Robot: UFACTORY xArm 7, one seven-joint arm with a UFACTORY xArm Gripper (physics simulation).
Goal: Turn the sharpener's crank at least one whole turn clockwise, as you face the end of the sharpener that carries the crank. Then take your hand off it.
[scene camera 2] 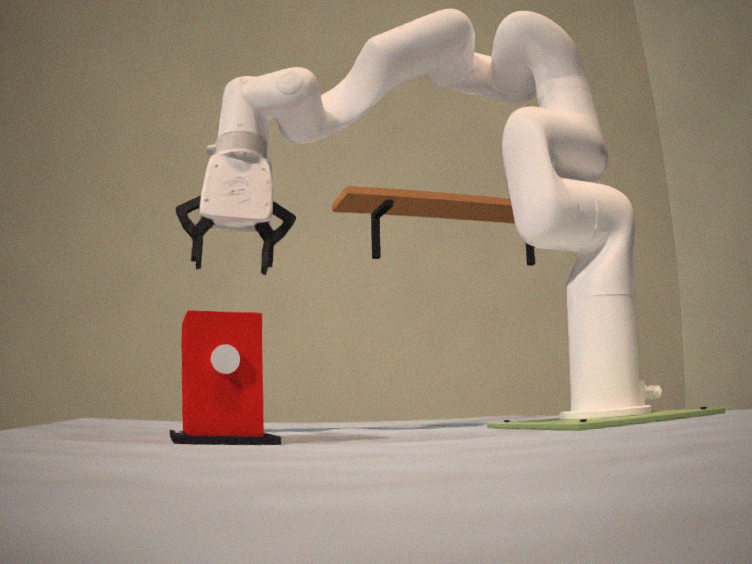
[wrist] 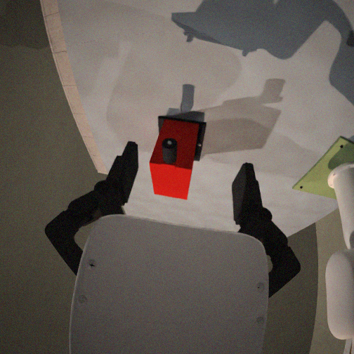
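Seen in the pictures: gripper, between the fingertips: (scene camera 2: 231, 269); arm's base, origin of its link: (scene camera 2: 605, 416).
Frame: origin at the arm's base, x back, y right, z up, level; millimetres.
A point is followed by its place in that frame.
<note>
The sharpener (scene camera 2: 206, 400) @[x -512, y -37, z 35 mm] (wrist: 171, 180) is a tall red block standing upright on a black base (scene camera 2: 227, 440) @[x -494, y -48, z -3 mm] (wrist: 201, 142). In the scene view, a round white knob (scene camera 2: 225, 359) @[x -494, y -46, z 74 mm] shows end-on on its near face. In the wrist view, a short black cylinder (wrist: 170, 151) with a small light spot in its end sticks out from the darker red face. No crank arm can be made out, and I cannot tell which of these parts belongs to the crank. My gripper (scene camera 2: 231, 270) @[x -445, y 209, z 212 mm] (wrist: 188, 163) is open and empty, pointing down above the sharpener, with its fingertips apart from it.
A brown shelf (scene camera 2: 425, 203) on black brackets is on the wall behind, between the gripper and the arm's base column. The arm stands on a green plate (scene camera 2: 674, 416) @[x 2, y -129, z -3 mm] (wrist: 320, 177) at the right. The pale table (scene camera 2: 425, 497) @[x -479, y -439, z -7 mm] (wrist: 100, 100) bears the sharpener.
</note>
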